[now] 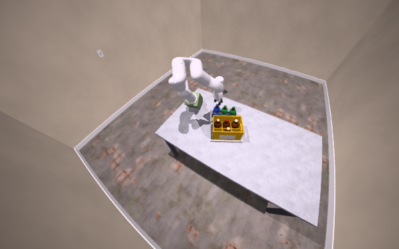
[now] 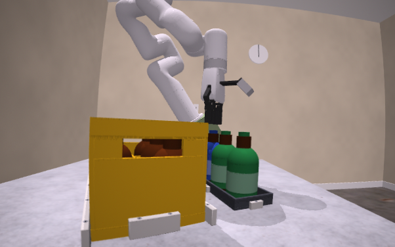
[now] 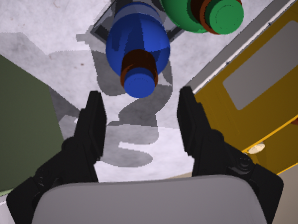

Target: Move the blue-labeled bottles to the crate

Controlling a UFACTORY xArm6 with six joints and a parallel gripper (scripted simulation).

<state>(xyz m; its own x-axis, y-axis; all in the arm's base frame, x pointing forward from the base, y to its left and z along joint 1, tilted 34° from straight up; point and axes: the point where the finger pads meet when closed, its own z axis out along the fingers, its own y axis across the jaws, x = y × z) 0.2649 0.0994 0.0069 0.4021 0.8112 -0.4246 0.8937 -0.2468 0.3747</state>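
My hand is 110 mm above the blue-labeled bottle. Also, from my hand: dark tray (180 mm below, 80 mm ahead, 30 mm to the left); yellow crate (200 mm ahead, 180 mm to the right, 110 mm below).
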